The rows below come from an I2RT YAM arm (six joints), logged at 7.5 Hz.
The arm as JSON. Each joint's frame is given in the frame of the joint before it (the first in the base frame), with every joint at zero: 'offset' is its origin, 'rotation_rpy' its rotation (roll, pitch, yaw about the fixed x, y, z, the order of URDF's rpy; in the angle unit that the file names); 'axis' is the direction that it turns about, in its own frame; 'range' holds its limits. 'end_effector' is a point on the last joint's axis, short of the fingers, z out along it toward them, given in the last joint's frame.
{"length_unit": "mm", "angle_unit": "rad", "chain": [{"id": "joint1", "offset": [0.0, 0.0, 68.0], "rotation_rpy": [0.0, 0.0, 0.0], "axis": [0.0, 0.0, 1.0], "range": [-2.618, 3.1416]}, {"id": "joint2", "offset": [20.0, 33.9, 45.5], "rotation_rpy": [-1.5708, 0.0, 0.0], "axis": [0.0, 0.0, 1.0], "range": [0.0, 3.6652]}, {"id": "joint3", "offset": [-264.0, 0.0, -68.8], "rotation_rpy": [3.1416, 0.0, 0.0], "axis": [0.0, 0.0, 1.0], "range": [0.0, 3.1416]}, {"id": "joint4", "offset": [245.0, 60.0, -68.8], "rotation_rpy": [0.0, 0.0, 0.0], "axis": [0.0, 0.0, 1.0], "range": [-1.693, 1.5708]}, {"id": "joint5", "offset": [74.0, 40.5, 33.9], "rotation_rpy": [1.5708, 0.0, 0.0], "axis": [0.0, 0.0, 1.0], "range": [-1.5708, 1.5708]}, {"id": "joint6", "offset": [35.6, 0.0, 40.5], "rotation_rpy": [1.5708, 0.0, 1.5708], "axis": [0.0, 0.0, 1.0], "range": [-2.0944, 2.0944]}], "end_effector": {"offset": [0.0, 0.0, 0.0], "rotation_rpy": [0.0, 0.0, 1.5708]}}
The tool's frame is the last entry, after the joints.
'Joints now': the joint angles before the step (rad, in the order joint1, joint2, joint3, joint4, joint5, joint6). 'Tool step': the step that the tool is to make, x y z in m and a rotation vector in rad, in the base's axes. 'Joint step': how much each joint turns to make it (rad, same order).
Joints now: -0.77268, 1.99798, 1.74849, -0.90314, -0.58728, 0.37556
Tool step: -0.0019, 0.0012, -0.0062, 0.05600, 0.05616, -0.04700
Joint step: 0.00011, 0.01074, 0.00007, -0.04000, 0.01720, 0.05238
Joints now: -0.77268, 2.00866, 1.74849, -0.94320, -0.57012, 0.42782
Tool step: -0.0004, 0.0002, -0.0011, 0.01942, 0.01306, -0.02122
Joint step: -0.00011, 0.00191, -0.00004, -0.00726, 0.00302, 0.02544
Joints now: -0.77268, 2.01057, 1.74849, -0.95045, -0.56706, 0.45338
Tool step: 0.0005, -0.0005, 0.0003, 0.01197, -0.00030, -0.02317
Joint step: -0.00002, -0.00015, -0.00014, 0.00762, -0.00001, 0.02935
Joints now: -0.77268, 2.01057, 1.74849, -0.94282, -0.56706, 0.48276
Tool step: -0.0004, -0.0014, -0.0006, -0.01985, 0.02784, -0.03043
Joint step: 0.00002, 0.00015, 0.00017, 0.00382, 0.04235, 0.01908
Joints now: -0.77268, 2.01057, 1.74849, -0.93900, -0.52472, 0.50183
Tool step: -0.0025, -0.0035, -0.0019, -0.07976, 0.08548, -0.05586
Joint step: -0.00033, -0.00006, 0.00003, -0.00083, 0.12895, 0.01073
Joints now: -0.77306, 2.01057, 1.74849, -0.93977, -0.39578, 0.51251
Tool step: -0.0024, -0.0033, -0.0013, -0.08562, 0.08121, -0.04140
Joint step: 0.00040, 0.00010, 0.00031, 0.00018, 0.12513, -0.00380
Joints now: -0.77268, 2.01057, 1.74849, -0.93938, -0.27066, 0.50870
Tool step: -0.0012, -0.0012, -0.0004, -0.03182, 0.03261, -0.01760
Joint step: -0.00003, -0.00025, -0.00020, -0.00119, 0.04882, -0.00003
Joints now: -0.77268, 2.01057, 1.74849, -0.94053, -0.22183, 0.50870
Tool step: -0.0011, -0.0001, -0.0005, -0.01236, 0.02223, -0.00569
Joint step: 0.00006, 0.00013, 0.00011, -0.00798, 0.02482, -0.00338
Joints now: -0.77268, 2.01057, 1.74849, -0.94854, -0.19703, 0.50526
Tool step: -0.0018, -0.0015, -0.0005, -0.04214, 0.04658, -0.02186
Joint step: 0.00000, 0.00021, 0.00039, -0.00436, 0.06637, -0.00152
